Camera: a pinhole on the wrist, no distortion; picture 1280 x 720 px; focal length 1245.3 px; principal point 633.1 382.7 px. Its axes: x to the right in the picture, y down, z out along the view. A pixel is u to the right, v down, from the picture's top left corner.
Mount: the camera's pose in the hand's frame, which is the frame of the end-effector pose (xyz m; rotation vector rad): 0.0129 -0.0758 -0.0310 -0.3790 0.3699 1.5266
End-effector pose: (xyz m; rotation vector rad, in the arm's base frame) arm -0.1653 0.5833 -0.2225 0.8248 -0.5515 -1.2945
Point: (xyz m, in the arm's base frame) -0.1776 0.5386 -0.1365
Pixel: 1218 219
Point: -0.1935 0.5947 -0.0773
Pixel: 1187 648
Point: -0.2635 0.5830 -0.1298
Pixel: 658 658
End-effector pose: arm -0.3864 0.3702 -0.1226 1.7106 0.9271 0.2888
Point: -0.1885 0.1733 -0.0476
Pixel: 972 526
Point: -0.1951 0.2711 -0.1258
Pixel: 840 174
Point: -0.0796 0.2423 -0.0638
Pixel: 991 105
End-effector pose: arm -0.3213 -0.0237 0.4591 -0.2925 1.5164 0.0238
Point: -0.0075 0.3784 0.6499
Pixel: outside the picture
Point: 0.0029 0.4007 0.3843
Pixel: 1031 362
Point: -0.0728 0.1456 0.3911
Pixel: 765 240
